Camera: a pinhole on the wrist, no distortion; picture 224 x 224 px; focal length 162.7 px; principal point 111.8 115.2 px. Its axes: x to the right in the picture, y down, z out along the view. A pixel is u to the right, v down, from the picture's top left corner.
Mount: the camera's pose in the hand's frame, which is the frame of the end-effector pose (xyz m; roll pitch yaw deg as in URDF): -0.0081 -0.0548 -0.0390 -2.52 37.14 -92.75
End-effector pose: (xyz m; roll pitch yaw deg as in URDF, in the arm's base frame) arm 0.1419 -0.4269 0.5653 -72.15 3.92 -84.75
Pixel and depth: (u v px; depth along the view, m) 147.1 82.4 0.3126
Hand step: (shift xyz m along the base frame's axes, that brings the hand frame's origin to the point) 0.0676 0.0523 0.3386
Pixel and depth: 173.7 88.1 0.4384
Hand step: 0.0590 0.0525 0.4987
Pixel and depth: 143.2 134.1 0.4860
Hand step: 0.1526 -0.0719 0.4881
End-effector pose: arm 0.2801 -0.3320 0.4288 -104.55 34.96 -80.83
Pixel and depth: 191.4 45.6 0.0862
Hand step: 0.0462 -0.0327 0.1356
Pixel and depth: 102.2 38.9 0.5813
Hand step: 0.5138 0.1641 0.3574
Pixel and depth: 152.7 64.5 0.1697
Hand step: 0.1235 -0.0266 0.1704
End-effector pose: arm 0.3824 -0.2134 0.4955 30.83 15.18 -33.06
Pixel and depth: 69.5 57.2 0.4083
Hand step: -0.2727 -0.2591 0.2262
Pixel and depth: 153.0 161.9 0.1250
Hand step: -0.0715 -0.1382 -0.0515
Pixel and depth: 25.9 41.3 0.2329
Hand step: -0.1613 -0.1300 0.1664
